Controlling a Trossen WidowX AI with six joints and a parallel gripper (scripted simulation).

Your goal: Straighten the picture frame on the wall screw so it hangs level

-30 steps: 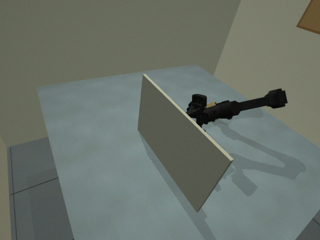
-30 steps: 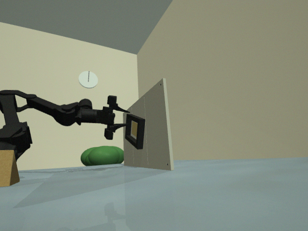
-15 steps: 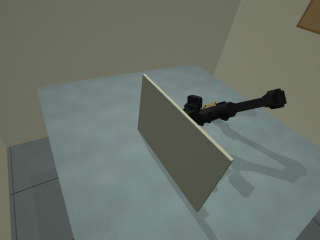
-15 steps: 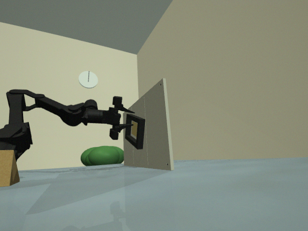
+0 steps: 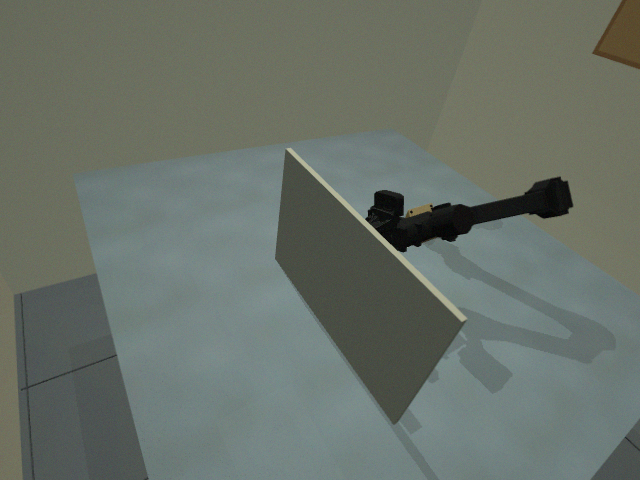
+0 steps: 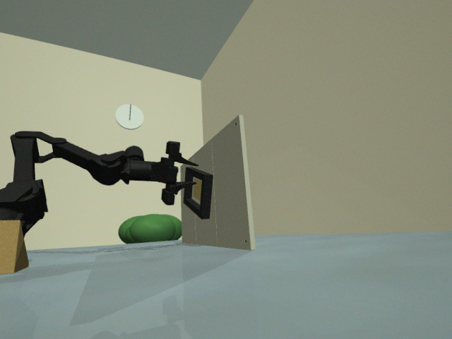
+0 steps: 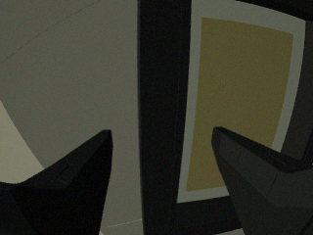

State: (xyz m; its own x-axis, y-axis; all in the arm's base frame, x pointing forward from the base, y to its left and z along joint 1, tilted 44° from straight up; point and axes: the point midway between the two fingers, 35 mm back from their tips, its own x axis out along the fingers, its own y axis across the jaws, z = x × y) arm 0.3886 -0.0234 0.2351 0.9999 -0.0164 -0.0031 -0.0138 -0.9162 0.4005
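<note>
The picture frame lies 1 cm ahead of my gripper tip, 2 cm to the left of it and 5 cm below it. Also, from my gripper tip: wall panel 2 cm ahead, 6 cm below.
</note>
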